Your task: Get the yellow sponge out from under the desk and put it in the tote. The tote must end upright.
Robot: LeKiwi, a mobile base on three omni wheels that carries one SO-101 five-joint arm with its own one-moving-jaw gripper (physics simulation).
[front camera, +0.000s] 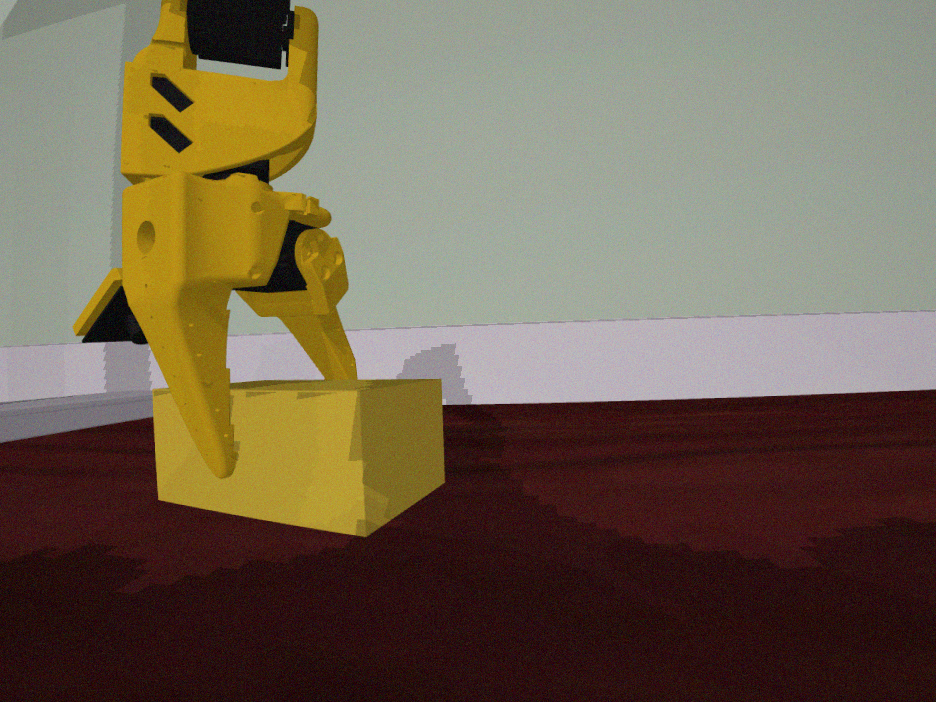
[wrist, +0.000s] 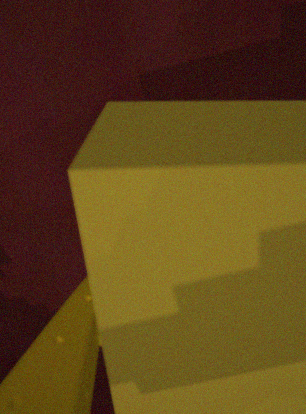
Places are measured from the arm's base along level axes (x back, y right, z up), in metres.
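Pixels of known places: hand, its tool point: (front camera: 229, 462) (wrist: 119, 276).
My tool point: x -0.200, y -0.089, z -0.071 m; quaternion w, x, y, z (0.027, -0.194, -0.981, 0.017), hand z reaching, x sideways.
Observation:
Behind a point stands the place of what it marks.
The yellow sponge (front camera: 294, 453) {x -0.188, y -0.059, z -0.065 m} (wrist: 190, 210) is a large block resting on the dark red floor, left of the middle in the front camera view. My gripper (front camera: 291, 426) {x -0.200, y -0.089, z -0.071 m} points down over it and is shut on it. One jaw lies along the sponge's near face. The other jaw goes down behind its far top edge, and that tip is hidden. In the wrist view one jaw touches the sponge's left edge at the lower left, and the other jaw does not show. The tote and the desk cannot be made out in either view.
A pale green wall (front camera: 604, 166) {x -0.537, y 0.159, z 0.175 m} with a whitish baseboard (front camera: 680, 362) {x -0.515, y 0.226, z -0.050 m} stands behind the sponge. A grey strip (front camera: 68, 419) {x -0.386, y -0.342, z -0.079 m} runs along the floor's edge at the far left. Dark shadows lie across the red floor (front camera: 642, 483) {x -0.224, y 0.068, z -0.090 m}.

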